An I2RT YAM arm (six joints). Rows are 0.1 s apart.
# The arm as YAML. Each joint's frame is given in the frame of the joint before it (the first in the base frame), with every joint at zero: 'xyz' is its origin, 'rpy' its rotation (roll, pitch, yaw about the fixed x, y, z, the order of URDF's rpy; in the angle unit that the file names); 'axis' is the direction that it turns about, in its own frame. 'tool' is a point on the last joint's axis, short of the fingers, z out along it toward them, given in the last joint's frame.
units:
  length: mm
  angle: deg
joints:
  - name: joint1
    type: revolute
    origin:
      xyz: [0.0, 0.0, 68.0]
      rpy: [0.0, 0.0, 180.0]
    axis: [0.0, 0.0, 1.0]
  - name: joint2
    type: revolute
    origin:
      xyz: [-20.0, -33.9, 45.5]
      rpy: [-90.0, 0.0, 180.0]
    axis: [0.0, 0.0, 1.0]
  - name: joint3
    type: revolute
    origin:
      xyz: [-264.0, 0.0, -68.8]
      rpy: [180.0, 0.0, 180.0]
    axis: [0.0, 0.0, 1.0]
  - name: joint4
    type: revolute
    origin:
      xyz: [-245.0, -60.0, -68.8]
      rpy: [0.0, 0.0, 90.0]
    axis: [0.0, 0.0, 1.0]
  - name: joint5
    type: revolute
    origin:
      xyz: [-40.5, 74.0, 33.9]
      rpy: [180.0, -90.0, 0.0]
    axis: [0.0, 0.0, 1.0]
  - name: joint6
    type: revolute
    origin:
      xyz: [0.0, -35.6, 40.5]
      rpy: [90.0, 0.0, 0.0]
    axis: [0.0, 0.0, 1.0]
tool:
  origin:
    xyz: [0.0, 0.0, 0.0]
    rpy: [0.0, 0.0, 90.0]
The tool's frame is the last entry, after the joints.
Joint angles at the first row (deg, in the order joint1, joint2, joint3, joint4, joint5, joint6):
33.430 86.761 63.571 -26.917 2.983 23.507
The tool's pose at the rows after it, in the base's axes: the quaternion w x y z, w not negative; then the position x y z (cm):
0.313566, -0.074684, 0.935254, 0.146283, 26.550, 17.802, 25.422
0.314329, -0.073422, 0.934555, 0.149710, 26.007, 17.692, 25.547
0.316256, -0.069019, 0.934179, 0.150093, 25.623, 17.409, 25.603
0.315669, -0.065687, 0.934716, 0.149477, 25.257, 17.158, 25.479
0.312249, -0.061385, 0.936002, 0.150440, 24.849, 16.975, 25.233
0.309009, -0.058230, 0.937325, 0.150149, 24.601, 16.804, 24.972
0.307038, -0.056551, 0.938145, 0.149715, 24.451, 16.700, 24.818
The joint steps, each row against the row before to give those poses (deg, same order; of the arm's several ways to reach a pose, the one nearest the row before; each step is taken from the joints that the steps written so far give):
0.744 -1.224 -0.700 -0.022 0.001 0.438
0.393 -1.246 -0.916 -0.066 0.021 0.524
-0.001 -1.136 -0.941 0.022 0.240 0.437
0.022 -0.917 -1.048 0.022 0.175 0.371
0.154 -0.810 -1.160 0.022 0.001 0.701
-0.001 -0.479 -0.896 0.045 -0.022 0.414
0.000 -0.287 -0.524 -0.002 0.000 0.219

